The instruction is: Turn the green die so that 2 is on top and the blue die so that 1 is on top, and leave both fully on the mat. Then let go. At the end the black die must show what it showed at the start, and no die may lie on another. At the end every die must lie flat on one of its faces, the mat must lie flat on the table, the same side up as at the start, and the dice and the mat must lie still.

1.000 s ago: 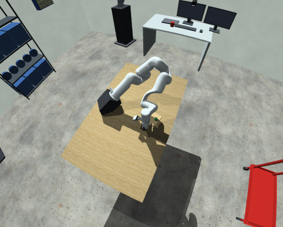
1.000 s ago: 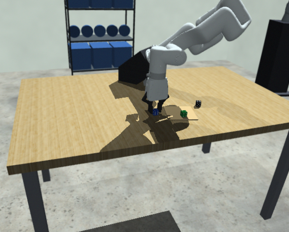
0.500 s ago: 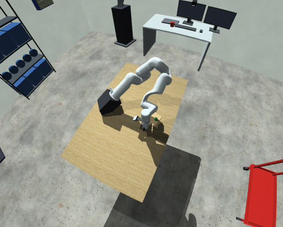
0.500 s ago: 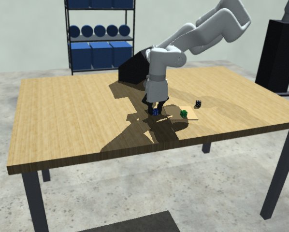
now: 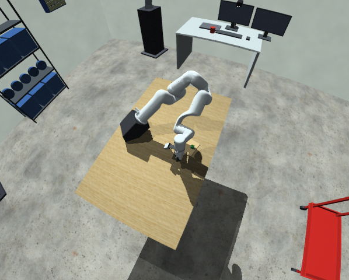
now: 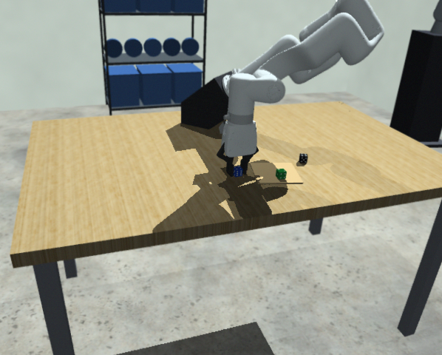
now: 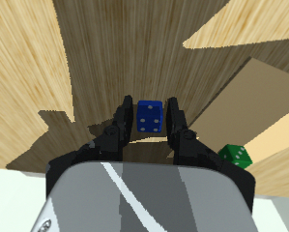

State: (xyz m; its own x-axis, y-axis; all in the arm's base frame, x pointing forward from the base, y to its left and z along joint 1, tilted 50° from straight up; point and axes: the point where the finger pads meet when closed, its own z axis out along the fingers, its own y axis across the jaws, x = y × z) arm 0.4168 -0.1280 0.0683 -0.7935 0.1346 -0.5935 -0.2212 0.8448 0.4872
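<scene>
My hand is 10 mm above the blue die. Round my hand: black die: 80 mm behind, 240 mm to the left, 10 mm below; then tan mat: 130 mm to the left, 20 mm below; then green die: 40 mm ahead, 130 mm to the left, 10 mm below.
</scene>
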